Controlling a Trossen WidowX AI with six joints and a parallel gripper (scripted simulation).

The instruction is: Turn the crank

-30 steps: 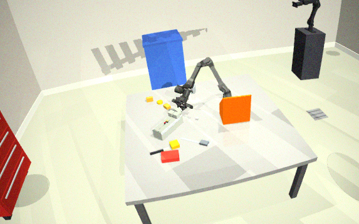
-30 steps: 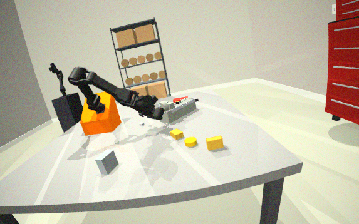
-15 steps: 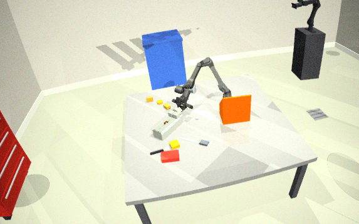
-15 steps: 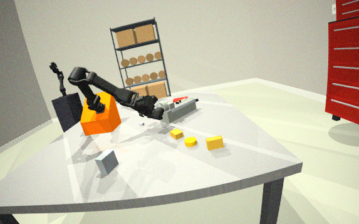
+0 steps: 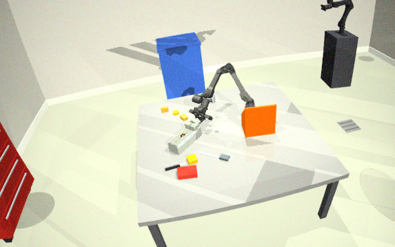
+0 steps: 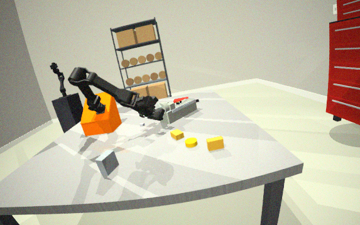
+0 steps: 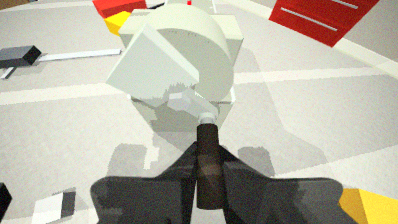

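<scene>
My gripper tip is now 3 cm below the dark brown crank handle, 1 cm to the left of it and 1 cm past it. Round my gripper tip: yellow block 34 cm to the left, 5 cm ahead, 3 cm below; grey cube 39 cm to the right, 16 cm behind, 1 cm below; red pointer 16 cm to the left, 11 cm ahead, 4 cm above.
</scene>
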